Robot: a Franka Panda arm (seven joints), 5 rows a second.
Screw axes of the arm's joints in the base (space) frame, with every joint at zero. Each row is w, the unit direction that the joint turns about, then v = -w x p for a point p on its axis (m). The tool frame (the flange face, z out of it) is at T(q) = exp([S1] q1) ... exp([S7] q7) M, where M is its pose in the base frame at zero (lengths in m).
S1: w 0 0 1 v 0.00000 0.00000 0.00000
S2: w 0 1 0 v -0.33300 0.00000 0.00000
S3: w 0 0 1 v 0.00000 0.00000 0.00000
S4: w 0 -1 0 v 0.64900 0.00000 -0.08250
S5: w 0 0 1 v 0.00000 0.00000 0.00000
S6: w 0 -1 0 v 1.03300 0.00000 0.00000
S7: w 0 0 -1 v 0.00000 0.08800 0.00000
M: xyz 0.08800 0.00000 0.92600 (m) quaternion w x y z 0 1 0 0
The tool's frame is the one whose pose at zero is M.
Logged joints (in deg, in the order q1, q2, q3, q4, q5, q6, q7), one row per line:
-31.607, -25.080, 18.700, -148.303, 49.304, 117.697, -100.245
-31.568, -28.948, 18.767, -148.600, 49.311, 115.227, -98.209
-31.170, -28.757, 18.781, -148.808, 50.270, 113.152, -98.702
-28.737, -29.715, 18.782, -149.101, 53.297, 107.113, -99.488
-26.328, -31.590, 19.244, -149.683, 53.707, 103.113, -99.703
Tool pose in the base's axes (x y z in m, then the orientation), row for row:
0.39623, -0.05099, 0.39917, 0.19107, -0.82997, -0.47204, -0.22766
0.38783, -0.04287, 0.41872, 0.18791, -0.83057, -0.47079, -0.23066
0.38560, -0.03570, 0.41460, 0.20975, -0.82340, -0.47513, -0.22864
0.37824, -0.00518, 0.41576, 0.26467, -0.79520, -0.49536, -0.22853
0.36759, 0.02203, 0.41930, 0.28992, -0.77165, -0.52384, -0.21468
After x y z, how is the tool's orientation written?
As a quaternion, w x y z.
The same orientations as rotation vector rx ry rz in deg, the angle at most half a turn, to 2 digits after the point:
-133.57, -75.97, -36.64
-133.90, -75.90, -37.18
-131.19, -75.70, -36.43
-123.12, -76.69, -35.38
-117.95, -80.07, -32.82

